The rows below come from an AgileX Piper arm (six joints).
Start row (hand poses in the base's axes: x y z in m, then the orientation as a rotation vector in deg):
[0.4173 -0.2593 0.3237 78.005 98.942 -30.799]
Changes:
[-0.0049 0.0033 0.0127 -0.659 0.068 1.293]
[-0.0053 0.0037 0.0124 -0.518 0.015 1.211]
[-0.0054 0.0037 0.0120 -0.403 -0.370 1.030]
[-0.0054 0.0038 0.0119 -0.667 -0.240 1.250]
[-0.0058 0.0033 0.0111 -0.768 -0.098 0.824]
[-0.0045 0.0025 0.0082 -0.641 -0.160 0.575]
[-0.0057 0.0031 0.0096 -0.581 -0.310 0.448]
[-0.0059 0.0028 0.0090 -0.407 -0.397 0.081]
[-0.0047 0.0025 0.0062 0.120 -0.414 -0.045]
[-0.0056 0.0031 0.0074 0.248 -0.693 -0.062]
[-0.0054 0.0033 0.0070 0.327 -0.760 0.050]
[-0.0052 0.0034 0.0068 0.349 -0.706 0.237]
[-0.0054 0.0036 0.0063 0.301 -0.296 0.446]
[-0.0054 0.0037 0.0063 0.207 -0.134 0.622]
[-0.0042 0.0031 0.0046 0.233 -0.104 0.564]
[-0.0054 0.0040 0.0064 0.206 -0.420 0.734]
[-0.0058 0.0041 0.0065 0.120 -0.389 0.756]
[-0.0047 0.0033 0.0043 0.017 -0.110 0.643]
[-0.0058 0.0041 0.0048 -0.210 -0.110 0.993]
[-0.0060 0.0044 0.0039 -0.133 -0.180 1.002]
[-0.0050 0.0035 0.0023 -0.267 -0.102 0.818]
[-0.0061 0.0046 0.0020 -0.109 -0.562 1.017]
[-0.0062 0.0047 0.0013 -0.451 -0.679 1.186]
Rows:
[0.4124 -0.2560 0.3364 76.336 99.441 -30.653]
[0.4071 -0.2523 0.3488 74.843 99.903 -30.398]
[0.4017 -0.2486 0.3608 73.621 99.991 -29.867]
[0.3963 -0.2448 0.3727 72.003 100.176 -29.519]
[0.3905 -0.2415 0.3838 70.705 100.189 -29.598]
[0.3860 -0.2390 0.3920 69.732 100.069 -29.673]
[0.3803 -0.2359 0.4016 68.930 99.780 -29.669]
[0.3744 -0.2331 0.4106 68.597 99.304 -29.681]
[0.3697 -0.2306 0.4168 68.752 98.984 -29.329]
[0.3641 -0.2275 0.4242 69.030 98.475 -28.695]
[0.3587 -0.2242 0.4312 69.262 98.000 -27.885]
[0.3535 -0.2208 0.4380 69.334 97.677 -26.983]
[0.3481 -0.2172 0.4443 69.160 97.790 -26.272]
[0.3427 -0.2135 0.4506 68.752 98.092 -25.639]
[0.3385 -0.2104 0.4552 68.412 98.397 -25.040]
[0.3331 -0.2064 0.4616 67.908 98.508 -24.151]
[0.3273 -0.2023 0.4681 67.320 98.618 -23.340]
[0.3226 -0.1990 0.4724 66.753 98.866 -22.864]
[0.3168 -0.1949 0.4772 65.705 99.204 -22.361]
[0.3108 -0.1905 0.4811 64.704 99.508 -21.745]
[0.3058 -0.1870 0.4834 63.772 99.732 -21.402]
[0.2997 -0.1824 0.4854 62.777 99.703 -20.523]
[0.2935 -0.1777 0.4867 61.386 99.525 -19.756]

